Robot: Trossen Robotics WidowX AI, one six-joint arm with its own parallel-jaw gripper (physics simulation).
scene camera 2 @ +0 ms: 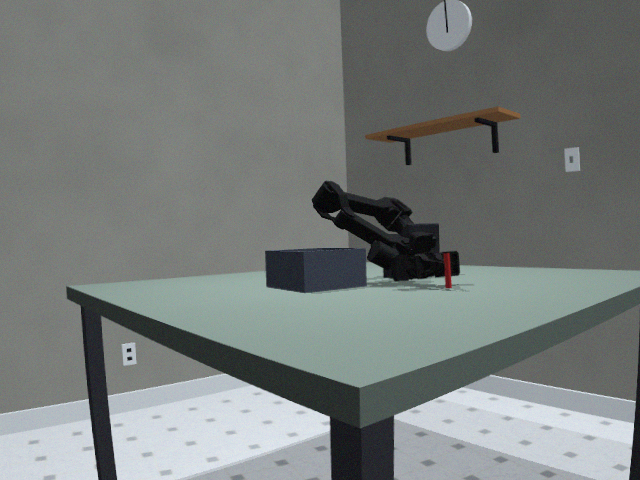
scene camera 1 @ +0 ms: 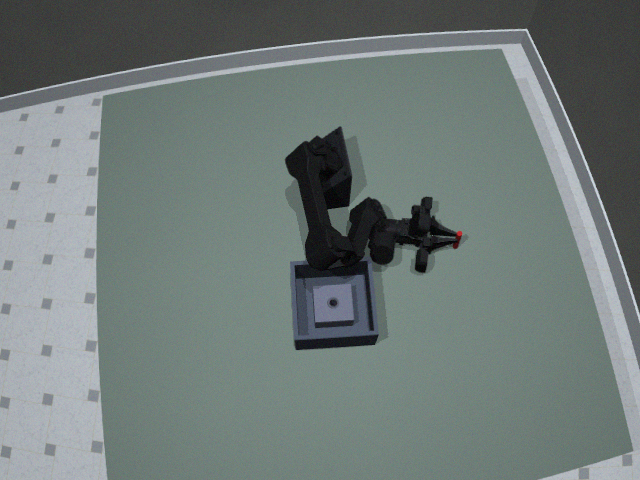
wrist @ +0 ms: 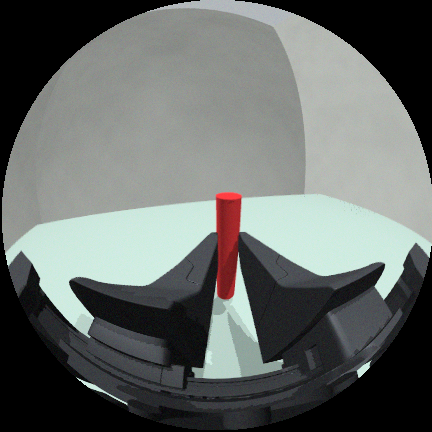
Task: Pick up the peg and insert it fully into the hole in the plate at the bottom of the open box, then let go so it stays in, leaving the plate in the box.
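Frame: origin at the arm's base, x ahead, y left, z up, level; millimetres.
Where they show: gripper, fingertip midpoint: (scene camera 2: 446,264) (scene camera 1: 457,237) (wrist: 227,238); arm's base at its link origin: (scene camera 1: 331,163).
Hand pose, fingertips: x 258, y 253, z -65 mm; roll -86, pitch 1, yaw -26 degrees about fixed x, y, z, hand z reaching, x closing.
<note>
Things, the pixels of their top centre, and the offset from my fingertips. Level surfaces: height alone.
- red peg at its top centre: (wrist: 227,193) (scene camera 2: 447,252) (scene camera 1: 460,233) 1 mm ahead, 2 mm left, 27 mm up
- open dark blue-grey box at its top centre: (scene camera 1: 333,297) (scene camera 2: 314,249) 68 mm ahead, 349 mm right, 38 mm up
- pale square plate at its top centre: (scene camera 1: 333,302) 68 mm ahead, 349 mm right, 1 mm up
- green table at its surface level: 60 mm down
A red peg (scene camera 1: 456,242) (scene camera 2: 448,270) (wrist: 228,250) stands about upright between the fingertips of my gripper (scene camera 1: 458,239) (wrist: 227,238), which is shut on it. The peg's lower end is at or very close to the table top; I cannot tell whether it touches. The open dark blue-grey box (scene camera 1: 336,341) (scene camera 2: 315,271) stands left of and nearer the front than the gripper in scene camera 1. A pale square plate (scene camera 1: 323,312) with a round hole in its middle lies on the box floor. The plate is hidden by the box walls in scene camera 2.
The black arm (scene camera 1: 315,206) (scene camera 2: 372,206) reaches from its base (scene camera 1: 338,193); its elbow hangs over the box's back wall in scene camera 1. The green table (scene camera 1: 206,392) (scene camera 2: 336,330) bears box and arm. A wooden shelf (scene camera 2: 444,124) is on the wall behind.
</note>
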